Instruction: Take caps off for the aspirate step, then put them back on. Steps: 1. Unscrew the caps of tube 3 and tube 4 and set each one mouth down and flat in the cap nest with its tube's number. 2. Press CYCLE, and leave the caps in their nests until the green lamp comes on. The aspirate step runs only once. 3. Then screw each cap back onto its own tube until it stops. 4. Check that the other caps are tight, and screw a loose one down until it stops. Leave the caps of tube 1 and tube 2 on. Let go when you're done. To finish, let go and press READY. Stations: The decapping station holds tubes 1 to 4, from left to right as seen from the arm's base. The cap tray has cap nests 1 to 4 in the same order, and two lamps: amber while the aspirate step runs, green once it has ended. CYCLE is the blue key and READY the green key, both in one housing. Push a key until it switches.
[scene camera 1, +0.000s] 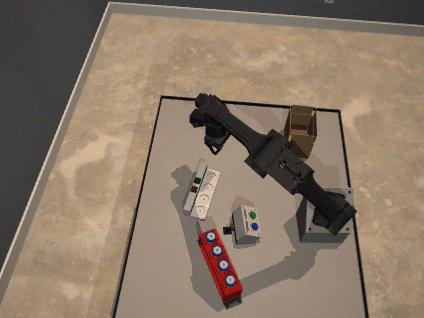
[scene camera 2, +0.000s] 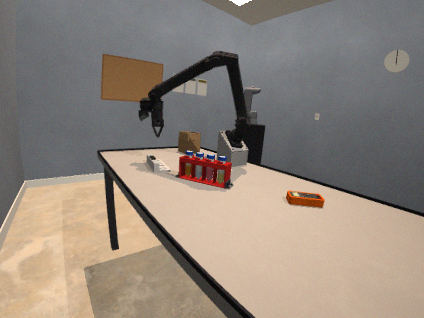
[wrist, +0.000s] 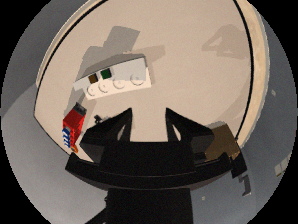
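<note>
The gripper (wrist: 148, 111) is visible, as are a grey key housing (scene camera 1: 243, 231) and a cardboard box (scene camera 1: 296, 124). The wrist view also shows the box (wrist: 224, 141).
</note>
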